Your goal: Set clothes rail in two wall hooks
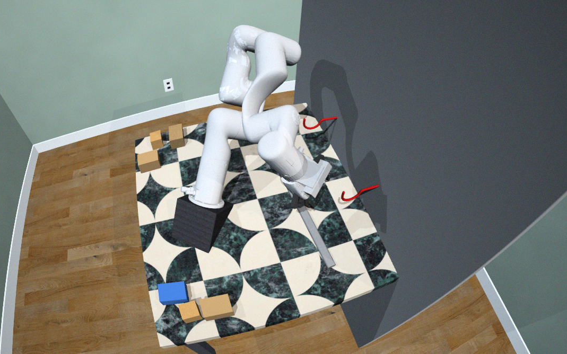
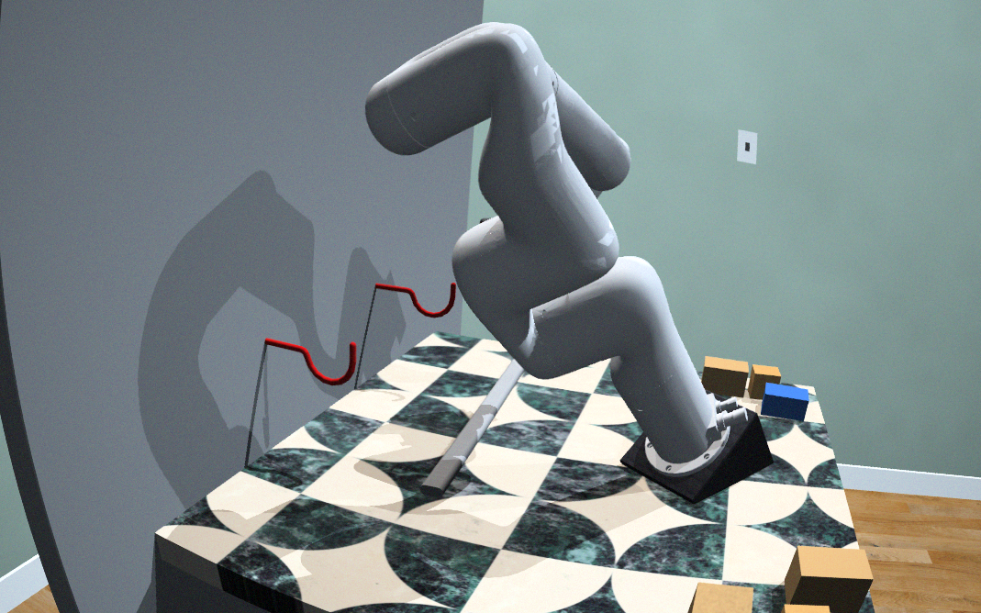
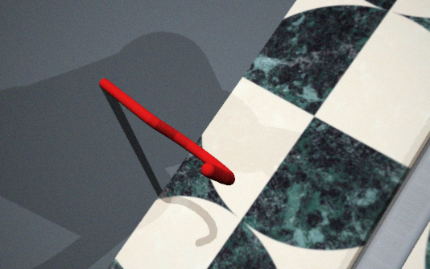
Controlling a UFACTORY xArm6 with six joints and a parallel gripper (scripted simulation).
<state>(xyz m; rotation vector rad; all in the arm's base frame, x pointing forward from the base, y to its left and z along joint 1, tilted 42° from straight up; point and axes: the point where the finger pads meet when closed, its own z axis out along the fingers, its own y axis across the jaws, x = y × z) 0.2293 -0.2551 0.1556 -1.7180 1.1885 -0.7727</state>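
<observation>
The grey clothes rail is 180 mm below my hand, 70 mm to the left of it and 10 mm behind it. Also, from my hand: blue block (490 mm behind, 170 mm to the right, 170 mm below); dark wall panel (230 mm ahead, 230 mm above, 160 mm to the left).
</observation>
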